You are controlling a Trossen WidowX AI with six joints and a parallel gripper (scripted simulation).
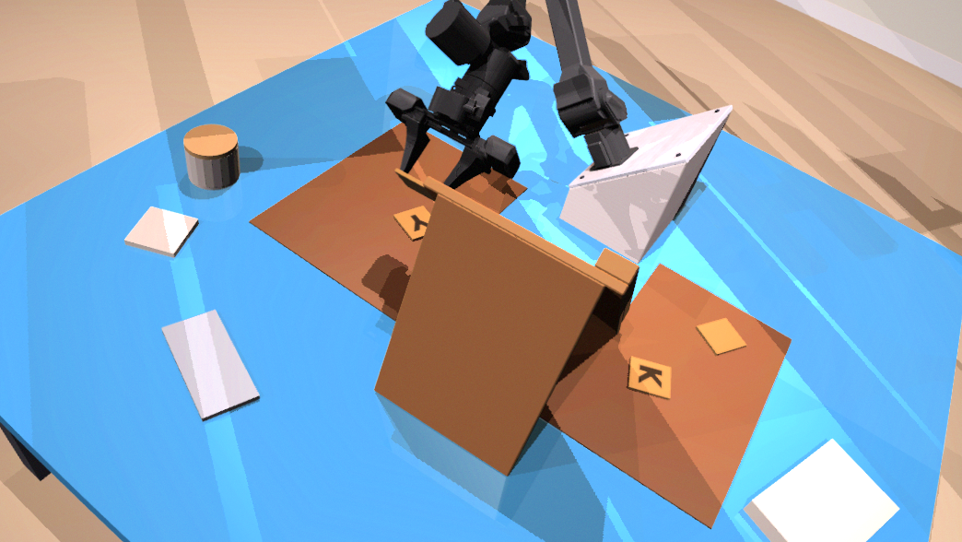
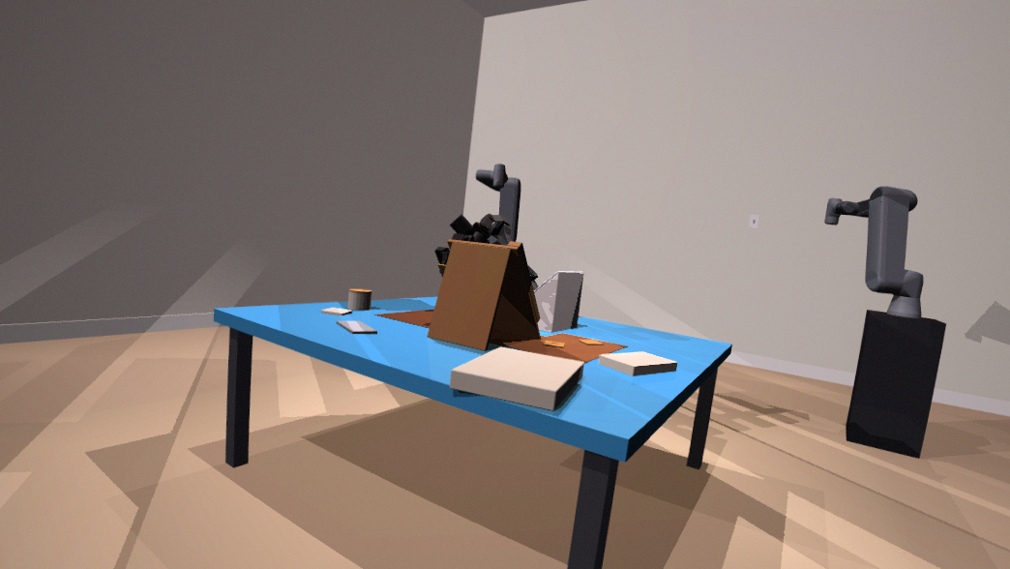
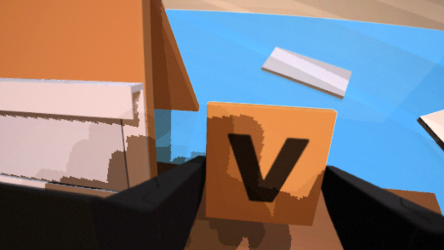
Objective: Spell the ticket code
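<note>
Now: the white ticket 70 mm behind my gripper tip, 130 mm to the left of it and 80 mm below it. Also, from my gripper tip: grey card (290 mm ahead, 80 mm to the right, 170 mm below); then brown mat (160 mm behind, 140 mm to the left, 170 mm below); then white card (190 mm ahead, 300 mm to the right, 170 mm below).
</note>
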